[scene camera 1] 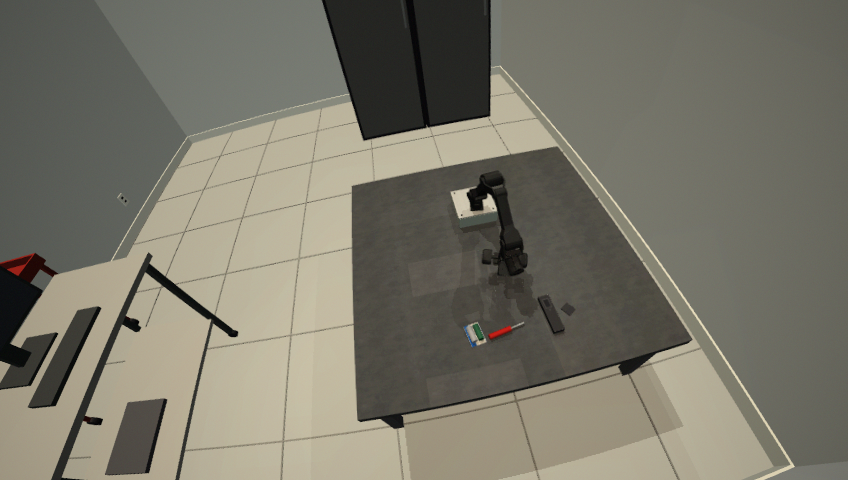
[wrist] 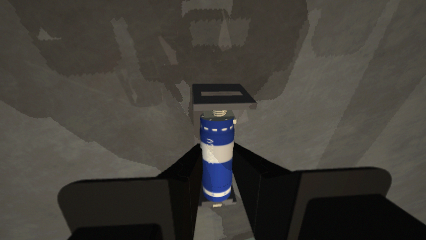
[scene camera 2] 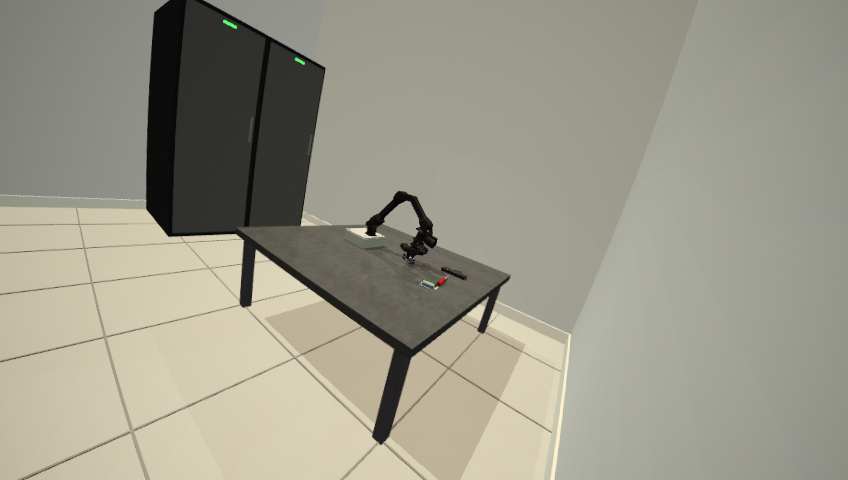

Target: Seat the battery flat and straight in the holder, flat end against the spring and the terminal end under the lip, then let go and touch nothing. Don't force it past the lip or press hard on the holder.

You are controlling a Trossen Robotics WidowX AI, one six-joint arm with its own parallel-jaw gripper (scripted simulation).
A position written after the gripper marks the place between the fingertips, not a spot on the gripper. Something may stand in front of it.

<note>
In view: the gripper (wrist: 215, 148) and a battery (wrist: 216, 133).
Scene camera 1 does not show the battery, which is hidden by the gripper.
</note>
